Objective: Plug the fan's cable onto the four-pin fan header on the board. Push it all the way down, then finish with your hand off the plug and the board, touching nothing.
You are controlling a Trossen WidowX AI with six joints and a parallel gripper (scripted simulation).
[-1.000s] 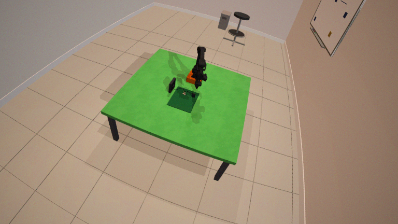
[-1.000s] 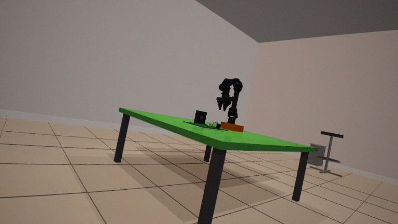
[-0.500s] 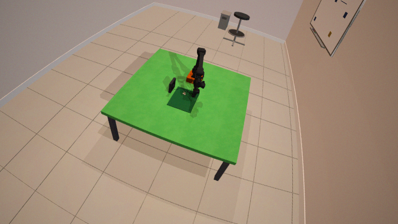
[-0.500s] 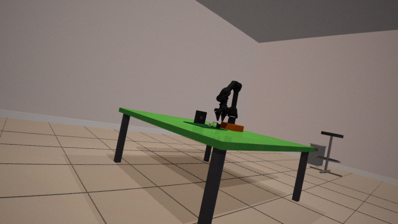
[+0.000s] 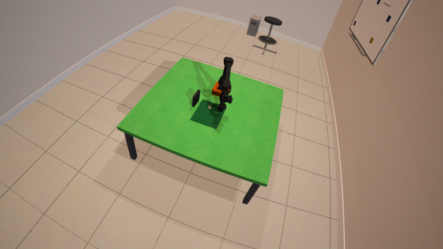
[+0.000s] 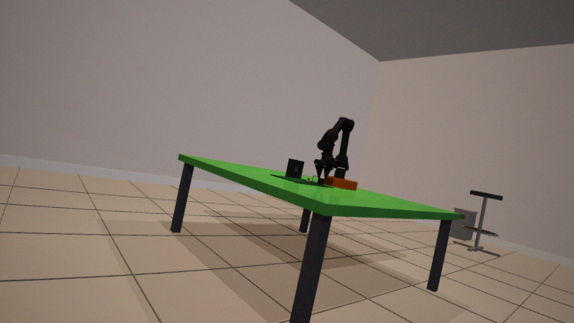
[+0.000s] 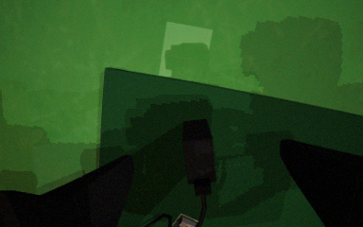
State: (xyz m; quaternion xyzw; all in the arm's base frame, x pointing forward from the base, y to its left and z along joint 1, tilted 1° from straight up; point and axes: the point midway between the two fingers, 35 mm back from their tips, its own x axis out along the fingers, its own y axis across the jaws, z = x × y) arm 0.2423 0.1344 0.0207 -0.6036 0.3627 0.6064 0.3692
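Right now the dark fan plug is 20 mm below my gripper tip and 10 mm to the right of it. The rest, counted from my gripper tip: black fan (240 mm to the right, 40 mm ahead, 10 mm above); then pale fan header (100 mm to the right, 50 mm below, 20 mm ahead); then dark green board (90 mm ahead, 70 mm to the right, 60 mm below).
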